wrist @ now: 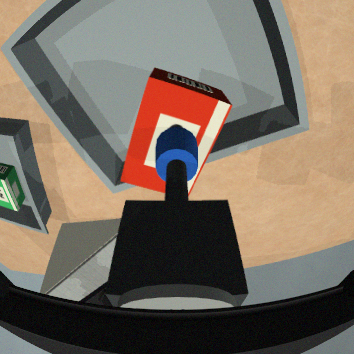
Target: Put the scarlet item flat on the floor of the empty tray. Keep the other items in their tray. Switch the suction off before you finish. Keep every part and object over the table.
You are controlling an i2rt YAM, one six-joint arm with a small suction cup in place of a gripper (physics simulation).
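Frame: origin at the arm's base, x back, y left, z down, level; centimetres.
Seen in the pictures: hand at its tool point: (175, 139).
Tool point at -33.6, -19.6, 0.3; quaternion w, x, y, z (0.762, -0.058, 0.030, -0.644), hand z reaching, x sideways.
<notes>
A point is followed by its place in that frame, as x, y, z.
The scarlet item (137, 120) {-36.0, -17.4, -0.5}, a red box with a white label and a cream strip on one side, hangs on my suction gripper (176, 145). The blue cup covers part of its label. The box is held above the near part of a large grey tray (125, 30) {-41.4, -15.5, 10.0}. Its near end overlaps the tray's near rim in this view, and part of the tray's floor is hidden behind it. The tray's visible floor holds no items. The box appears raised above the floor, apart from it.
Part of another grey tray (35, 172) {-25.7, 5.1, 9.1} with a green box (12, 187) {-24.4, 11.4, 7.7} in it shows at the left edge. A grey angled block (77, 240) {-11.2, 3.1, 5.7} is at the lower left. The table's near edge curves behind my black wrist mount (177, 250) {-35.8, -20.3, -9.8}.
</notes>
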